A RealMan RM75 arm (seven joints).
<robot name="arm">
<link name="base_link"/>
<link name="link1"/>
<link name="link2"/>
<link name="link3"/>
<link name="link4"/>
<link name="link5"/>
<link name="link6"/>
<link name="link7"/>
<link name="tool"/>
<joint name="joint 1" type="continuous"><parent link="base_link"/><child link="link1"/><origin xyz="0.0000 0.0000 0.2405" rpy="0.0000 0.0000 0.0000"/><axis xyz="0 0 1"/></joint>
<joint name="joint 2" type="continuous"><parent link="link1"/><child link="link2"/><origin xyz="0.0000 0.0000 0.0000" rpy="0.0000 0.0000 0.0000"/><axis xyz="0 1 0"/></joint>
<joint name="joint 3" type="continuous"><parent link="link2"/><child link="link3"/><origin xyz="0.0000 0.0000 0.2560" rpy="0.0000 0.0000 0.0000"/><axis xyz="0 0 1"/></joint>
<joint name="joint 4" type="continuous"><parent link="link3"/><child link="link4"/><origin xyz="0.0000 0.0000 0.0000" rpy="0.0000 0.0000 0.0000"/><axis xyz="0 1 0"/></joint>
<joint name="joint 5" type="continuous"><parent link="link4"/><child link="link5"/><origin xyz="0.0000 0.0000 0.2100" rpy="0.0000 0.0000 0.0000"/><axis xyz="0 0 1"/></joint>
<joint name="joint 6" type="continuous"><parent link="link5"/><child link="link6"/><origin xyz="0.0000 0.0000 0.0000" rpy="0.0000 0.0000 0.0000"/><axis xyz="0 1 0"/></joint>
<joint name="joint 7" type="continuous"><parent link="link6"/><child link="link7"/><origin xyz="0.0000 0.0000 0.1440" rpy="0.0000 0.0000 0.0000"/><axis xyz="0 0 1"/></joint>
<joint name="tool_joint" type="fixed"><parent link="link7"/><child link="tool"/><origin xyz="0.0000 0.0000 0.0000" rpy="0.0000 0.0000 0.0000"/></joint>
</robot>
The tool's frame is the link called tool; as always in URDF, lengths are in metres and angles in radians. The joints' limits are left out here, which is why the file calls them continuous.
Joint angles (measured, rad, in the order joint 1, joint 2, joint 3, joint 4, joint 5, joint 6, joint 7), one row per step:
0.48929, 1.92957, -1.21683, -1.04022, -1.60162, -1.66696, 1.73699
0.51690, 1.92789, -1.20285, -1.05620, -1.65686, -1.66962, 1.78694
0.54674, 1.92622, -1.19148, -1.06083, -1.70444, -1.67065, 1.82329
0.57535, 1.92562, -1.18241, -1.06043, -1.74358, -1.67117, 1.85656
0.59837, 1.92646, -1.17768, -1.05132, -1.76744, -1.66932, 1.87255
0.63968, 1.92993, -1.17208, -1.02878, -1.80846, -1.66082, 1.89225
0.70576, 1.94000, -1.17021, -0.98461, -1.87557, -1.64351, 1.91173
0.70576, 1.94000, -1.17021, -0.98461, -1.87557, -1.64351, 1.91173
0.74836, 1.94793, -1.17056, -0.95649, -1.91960, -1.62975, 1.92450
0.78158, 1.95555, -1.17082, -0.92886, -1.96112, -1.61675, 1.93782
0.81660, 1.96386, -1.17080, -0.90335, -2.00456, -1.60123, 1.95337
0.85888, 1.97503, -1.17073, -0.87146, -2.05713, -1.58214, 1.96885
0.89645, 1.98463, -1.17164, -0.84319, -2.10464, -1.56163, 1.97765
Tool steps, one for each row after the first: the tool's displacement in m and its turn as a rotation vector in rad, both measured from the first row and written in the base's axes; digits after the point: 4 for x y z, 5 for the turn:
-0.0041, 0.0058, 0.0014, -0.00974, -0.04938, -0.01376
-0.0080, 0.0119, 0.0020, -0.01578, -0.09132, -0.02327
-0.0122, 0.0175, 0.0020, -0.02234, -0.12438, -0.03460
-0.0154, 0.0218, 0.0006, -0.02755, -0.14286, -0.04009
-0.0210, 0.0293, -0.0034, -0.03445, -0.17385, -0.04695
-0.0296, 0.0398, -0.0133, -0.04833, -0.22624, -0.05017
-0.0296, 0.0398, -0.0133, -0.04833, -0.22624, -0.05017
-0.0357, 0.0461, -0.0204, -0.05546, -0.26175, -0.05096
-0.0388, 0.0507, -0.0271, -0.06336, -0.29570, -0.05961
-0.0429, 0.0555, -0.0338, -0.06719, -0.33155, -0.06680
-0.0479, 0.0608, -0.0422, -0.07073, -0.37528, -0.07139
-0.0523, 0.0655, -0.0495, -0.06802, -0.41652, -0.06939

